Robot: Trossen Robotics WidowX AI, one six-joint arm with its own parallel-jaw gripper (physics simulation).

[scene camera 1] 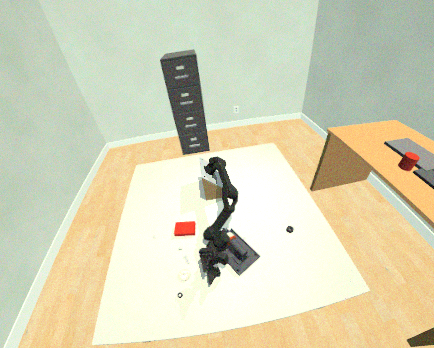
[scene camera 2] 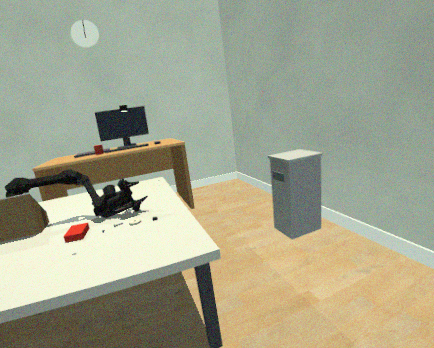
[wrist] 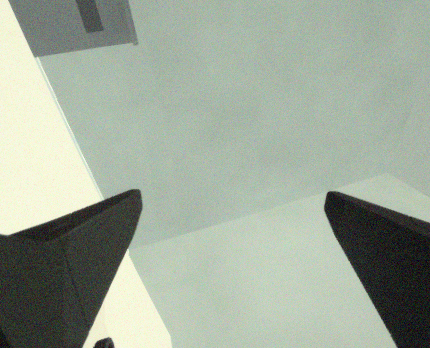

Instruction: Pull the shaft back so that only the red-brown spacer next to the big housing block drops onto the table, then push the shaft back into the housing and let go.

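Pixels of known places: gripper, fingertip midpoint: [scene camera 1: 207, 278] [scene camera 2: 143, 189] [wrist: 233, 199]; arm's base at its link origin: [scene camera 1: 208, 170] [scene camera 2: 13, 203].
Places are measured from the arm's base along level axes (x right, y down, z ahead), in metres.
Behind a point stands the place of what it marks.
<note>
A dark fixture plate [scene camera 1: 251, 256] with dark blocks lies on the table, right of the gripper in scene camera 1. A small orange-red part [scene camera 1: 231, 238] {z 0.478, x 0.012, y 0.065 m} shows at its upper left edge, partly covered by the arm. I cannot make out the shaft, the separate spacers or which block is the housing; the arm hides part of the fixture. My gripper [scene camera 1: 218, 272] [scene camera 2: 142, 191] {z 0.638, x 0.177, y 0.049 m} [wrist: 233, 199] {z 0.638, x 0.177, y 0.049 m} is open and empty, with its fingers wide apart. It hangs above the table beside the fixture, pointing sideways. The fixture does not show in the wrist view.
A red block [scene camera 1: 185, 228] {z 0.289, x 0.234, y 0.141 m} [scene camera 2: 76, 232] {z 0.283, x 0.281, y 0.140 m} lies on the white table [scene camera 1: 140, 310] {z 0.655, x 0.529, y 0.170 m} [scene camera 2: 165, 245] {z 0.600, x 0.608, y 0.170 m}. Near it are a pale ring [scene camera 1: 184, 275] {z 0.555, x 0.291, y 0.161 m} [scene camera 2: 135, 222] {z 0.543, x 0.319, y 0.160 m} and a small black ring [scene camera 1: 180, 295] {z 0.644, x 0.328, y 0.162 m} [scene camera 2: 155, 218] {z 0.636, x 0.340, y 0.161 m}. A black round part [scene camera 1: 290, 229] {z 0.505, x -0.333, y 0.155 m} lies to the right. A brown box [scene camera 1: 211, 190] {z 0.103, x 0.017, y 0.081 m} [scene camera 2: 20, 220] {z 0.022, x 0.052, y 0.083 m} stands by the arm's base.
</note>
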